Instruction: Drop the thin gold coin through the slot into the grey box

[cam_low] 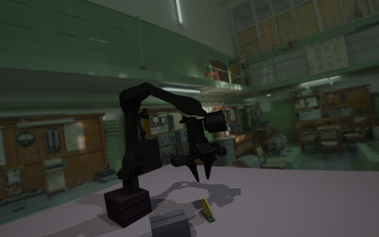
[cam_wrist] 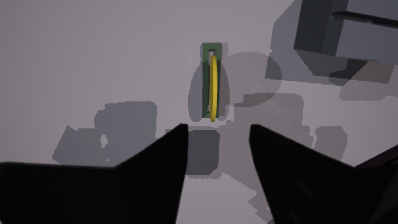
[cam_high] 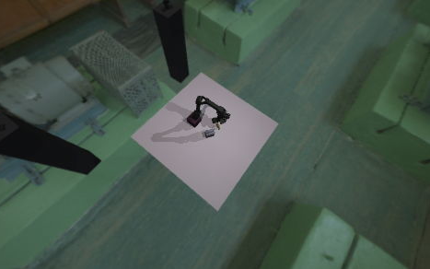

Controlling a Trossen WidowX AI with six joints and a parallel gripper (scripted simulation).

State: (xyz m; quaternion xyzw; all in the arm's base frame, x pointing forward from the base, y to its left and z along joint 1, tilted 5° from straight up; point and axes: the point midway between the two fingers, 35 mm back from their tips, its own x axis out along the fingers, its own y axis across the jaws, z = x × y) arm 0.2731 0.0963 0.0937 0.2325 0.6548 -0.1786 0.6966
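Now: gripper tip 100 mm above the gold coin.
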